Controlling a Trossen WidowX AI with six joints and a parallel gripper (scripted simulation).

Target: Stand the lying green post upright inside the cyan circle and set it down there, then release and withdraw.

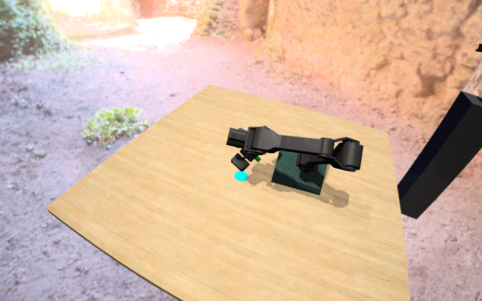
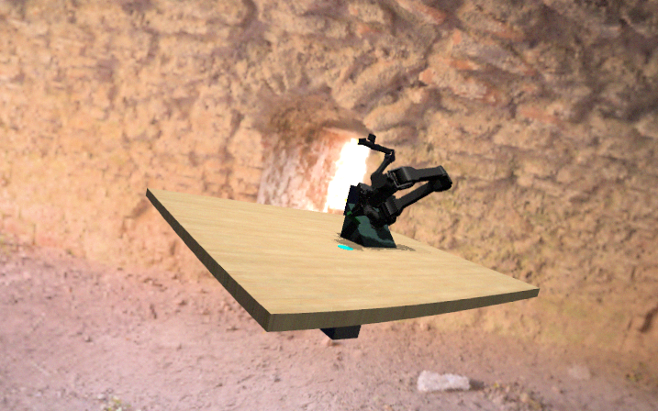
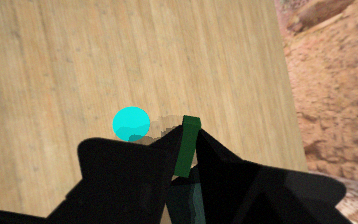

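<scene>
Right now the cyan circle is 120 mm below my gripper tip, 30 mm to the left of it and 10 mm ahead of it. Round my gripper tip: green post: 20 mm behind, 10 mm below.
</scene>
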